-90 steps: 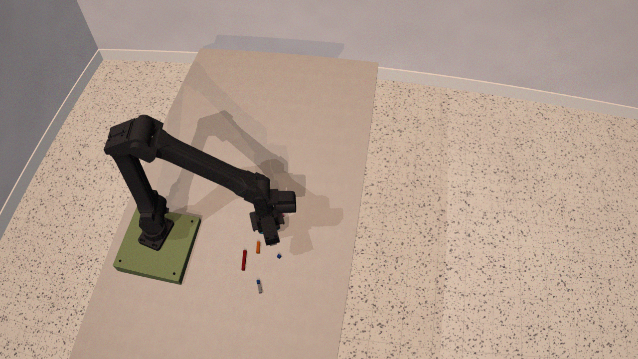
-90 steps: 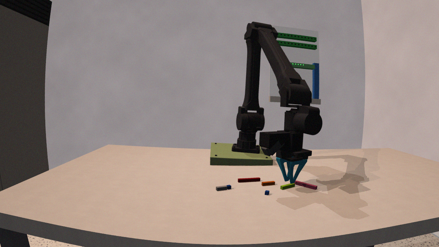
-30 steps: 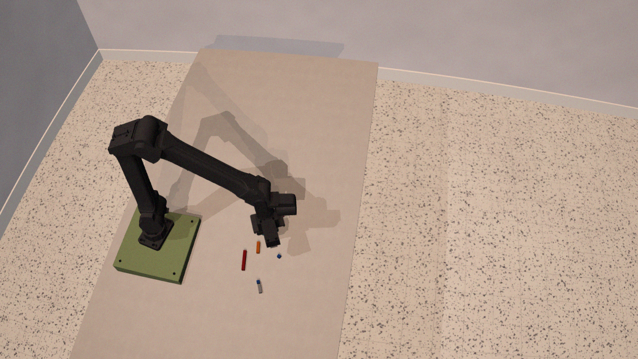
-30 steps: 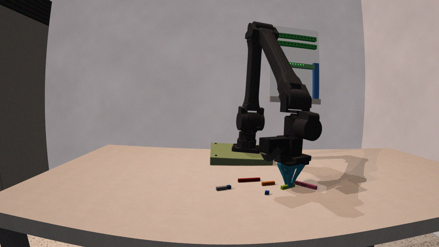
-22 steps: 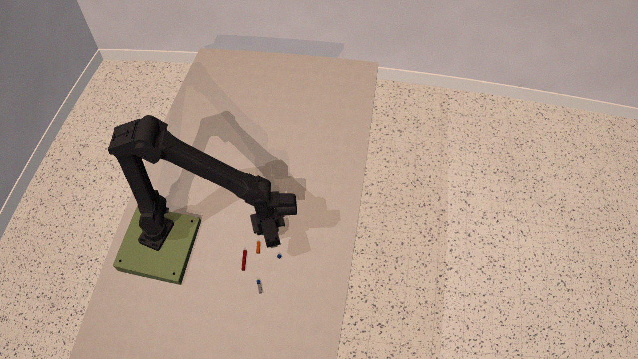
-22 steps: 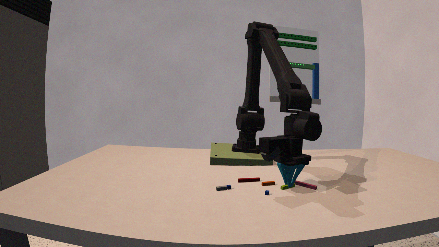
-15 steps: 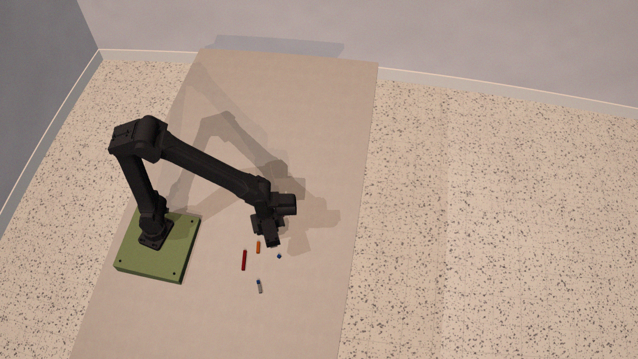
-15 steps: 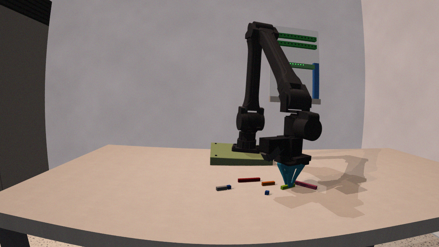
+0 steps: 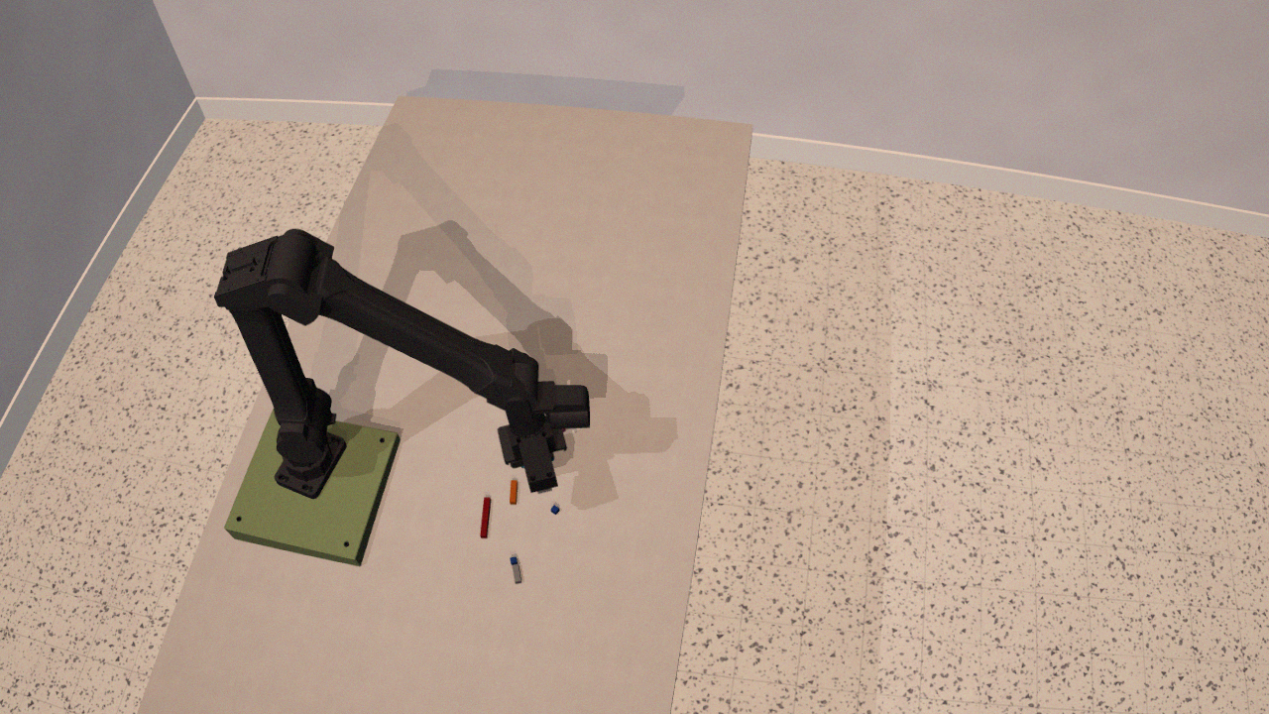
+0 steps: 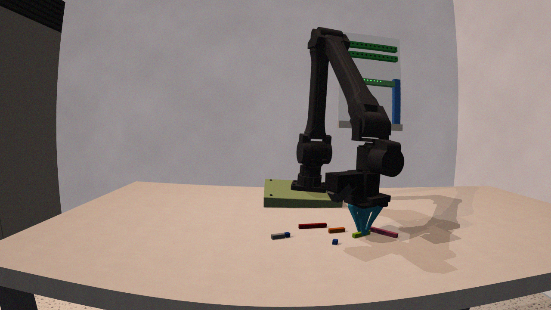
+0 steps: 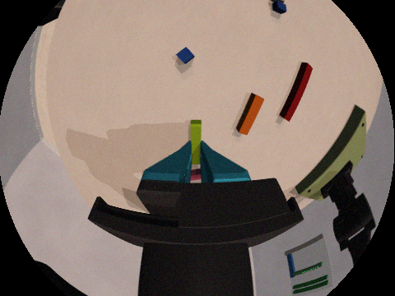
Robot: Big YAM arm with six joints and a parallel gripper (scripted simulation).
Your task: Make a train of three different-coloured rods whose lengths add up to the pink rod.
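Right now my hand is 2 cm past the pink rod, 5 cm to the right of it and 1 cm above it. From my hand the other things lie so: red rod (5 cm behind, 12 cm to the right, 1 cm below); then lime rod (1 cm below); then orange rod (2 cm behind, 6 cm to the right, 1 cm below).
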